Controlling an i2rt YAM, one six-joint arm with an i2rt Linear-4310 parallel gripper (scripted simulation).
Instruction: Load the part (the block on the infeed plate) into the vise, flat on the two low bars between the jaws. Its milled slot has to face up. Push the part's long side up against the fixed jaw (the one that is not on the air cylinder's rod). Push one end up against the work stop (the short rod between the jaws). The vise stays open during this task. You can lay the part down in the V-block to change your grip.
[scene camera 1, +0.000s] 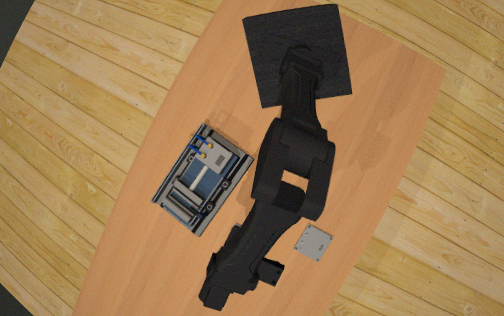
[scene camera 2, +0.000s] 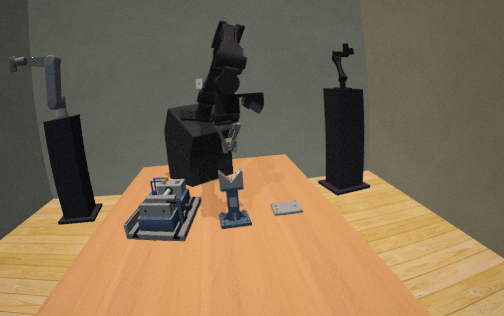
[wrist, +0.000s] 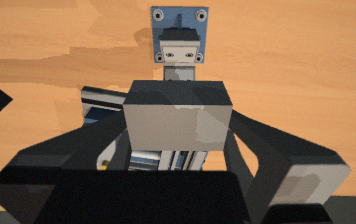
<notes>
In view: the gripper (wrist: 177, 112) and a part (wrist: 161, 115).
</notes>
